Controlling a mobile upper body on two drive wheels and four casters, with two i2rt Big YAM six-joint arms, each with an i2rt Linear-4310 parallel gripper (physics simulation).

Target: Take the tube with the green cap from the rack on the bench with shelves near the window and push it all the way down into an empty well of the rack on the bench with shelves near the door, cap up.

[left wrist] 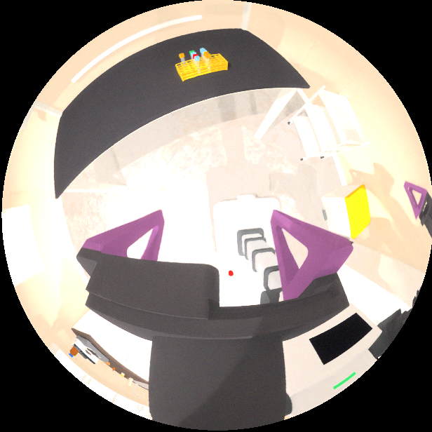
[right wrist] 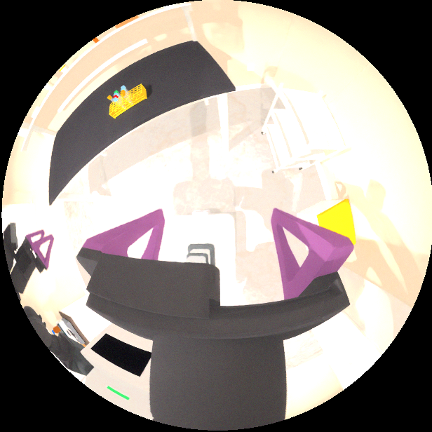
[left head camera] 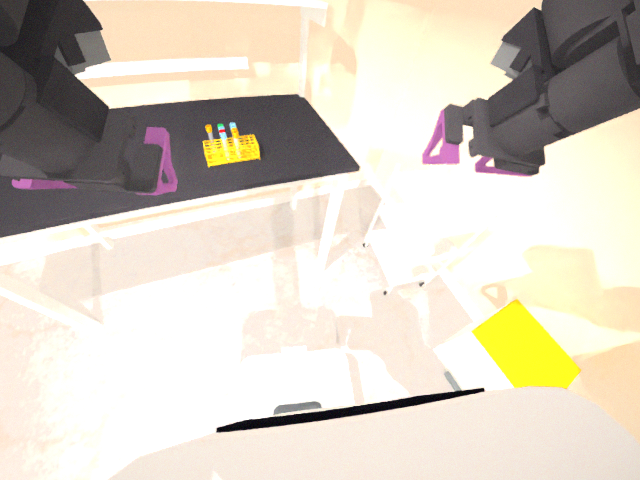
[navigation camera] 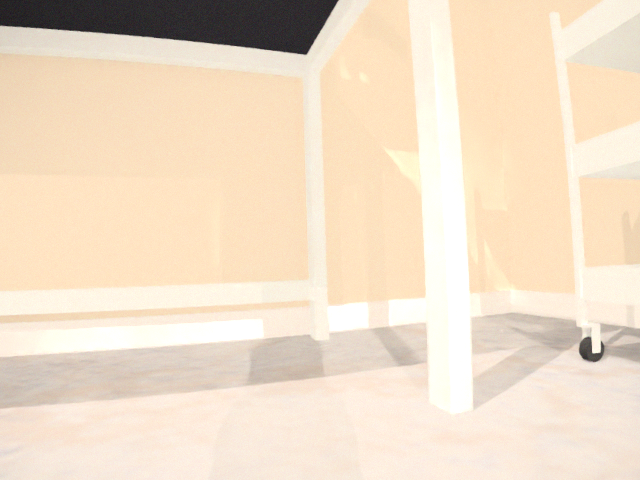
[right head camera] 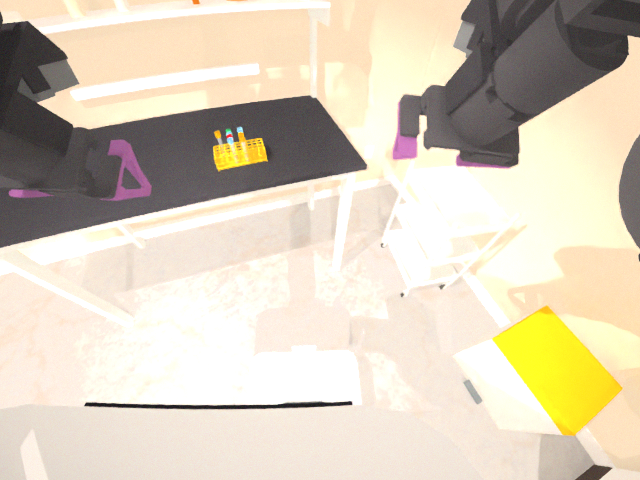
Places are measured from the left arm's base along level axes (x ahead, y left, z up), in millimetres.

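Pixels of known places: left gripper, fingertip midpoint: [left head camera: 137, 183] [right head camera: 118, 190]; right gripper, fingertip midpoint: [left head camera: 450, 164] [right head camera: 425, 158].
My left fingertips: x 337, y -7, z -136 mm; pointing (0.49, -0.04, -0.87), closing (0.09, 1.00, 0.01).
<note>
Behind a point stands the place of what it marks.
The tube with the green cap [left head camera: 221, 128] @[x 935, y 30, z -377 mm] [right head camera: 229, 135] @[x 920, y 25, z -377 mm] [left wrist: 193, 53] [right wrist: 116, 94] stands cap up in the yellow rack [left head camera: 251, 149] @[x 946, y -67, z -467 mm] [right head camera: 256, 152] @[x 974, y -49, z -486 mm] [left wrist: 219, 63] [right wrist: 134, 101], between an orange-capped tube [left head camera: 208, 128] @[x 940, y 77, z -381 mm] [right head camera: 217, 135] @[x 940, y 78, z -386 mm] and a light-blue-capped one [left head camera: 233, 127] @[x 944, y -12, z -377 mm] [right head camera: 240, 132] @[x 940, y -13, z -376 mm]. The rack sits on the black-topped bench [left head camera: 315, 149] @[x 1006, y -333, z -496 mm] [right head camera: 325, 149] @[x 1006, y -345, z -496 mm] [left wrist: 100, 120]. My left gripper [left head camera: 95, 184] [right head camera: 80, 194] [left wrist: 216, 215] is open and empty, left of the rack in the head views. My right gripper [left head camera: 452, 165] @[x 368, y -442, z -116 mm] [right head camera: 428, 161] @[x 368, y -442, z -116 mm] [right wrist: 217, 214] is open and empty, beyond the bench's right end. The other rack does not show.
A white shelf post [left head camera: 303, 56] @[x 1571, y -305, z -288 mm] [right head camera: 313, 56] @[x 1570, y -306, z -284 mm] rises behind the bench. The bench's front leg [navigation camera: 448, 206] @[x 903, y -447, z -1102 mm] stands close ahead. A white cart [right head camera: 454, 191] @[x 1010, y -1067, z -747 mm] [navigation camera: 572, 165] @[x 1111, y -818, z -989 mm] is right of the bench. A box with a yellow top [left head camera: 524, 343] @[x 194, y -1331, z -960 mm] [right head camera: 558, 366] @[x 146, y -1325, z -960 mm] stands at the right.
</note>
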